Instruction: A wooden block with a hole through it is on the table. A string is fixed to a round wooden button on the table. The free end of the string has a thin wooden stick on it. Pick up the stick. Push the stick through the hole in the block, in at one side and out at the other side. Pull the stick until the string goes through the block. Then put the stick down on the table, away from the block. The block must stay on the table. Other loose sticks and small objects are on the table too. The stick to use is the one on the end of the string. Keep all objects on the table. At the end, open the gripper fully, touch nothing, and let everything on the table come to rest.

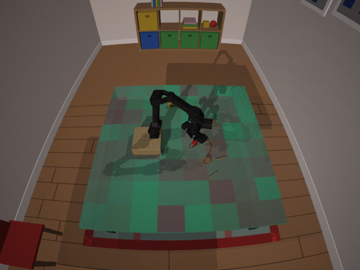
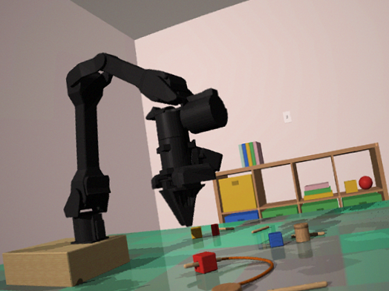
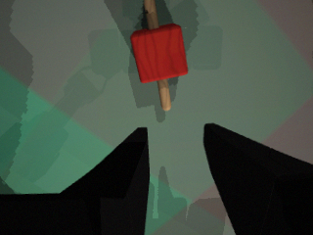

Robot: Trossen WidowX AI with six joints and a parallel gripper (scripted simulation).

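Now: gripper tip 70 mm above the red block, 20 mm to the right of it and 20 mm short of it. Also, from my gripper tip: thin wooden stick: 70 mm below, 30 mm to the left, 20 mm ahead; blue cube: 180 mm to the left, 120 mm ahead, 70 mm below; round wooden button: 120 mm to the right, 100 mm ahead, 80 mm below.
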